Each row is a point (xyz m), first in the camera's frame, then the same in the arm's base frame.
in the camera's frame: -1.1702 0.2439 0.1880
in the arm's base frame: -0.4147 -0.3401 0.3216
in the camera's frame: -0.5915 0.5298 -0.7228
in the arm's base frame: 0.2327 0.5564 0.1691
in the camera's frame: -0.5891 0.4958 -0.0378
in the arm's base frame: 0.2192 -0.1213 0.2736
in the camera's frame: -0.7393 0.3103 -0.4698
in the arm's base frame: 0.0082 0.2810 0.0807
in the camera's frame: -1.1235 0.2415 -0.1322
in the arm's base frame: -0.3721 -0.0306 0.2375
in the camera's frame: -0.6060 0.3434 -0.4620
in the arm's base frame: 0.1436 0.2684 0.0594
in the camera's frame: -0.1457 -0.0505 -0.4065
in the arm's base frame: 0.4060 0.1049 -0.4646
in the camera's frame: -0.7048 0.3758 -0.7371
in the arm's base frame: 0.0670 0.5520 0.0728
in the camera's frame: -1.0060 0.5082 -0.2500
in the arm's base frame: -0.1567 0.1233 0.4071
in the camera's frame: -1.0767 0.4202 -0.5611
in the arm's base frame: -0.2560 0.4182 0.2943
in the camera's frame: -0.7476 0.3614 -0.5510
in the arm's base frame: 0.0215 0.3705 0.1137
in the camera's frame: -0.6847 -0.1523 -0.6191
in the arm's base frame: -0.1278 0.3394 -0.3855
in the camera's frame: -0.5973 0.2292 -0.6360
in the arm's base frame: 0.1060 0.4176 -0.0811
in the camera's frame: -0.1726 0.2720 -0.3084
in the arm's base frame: 0.5110 0.0692 -0.1452
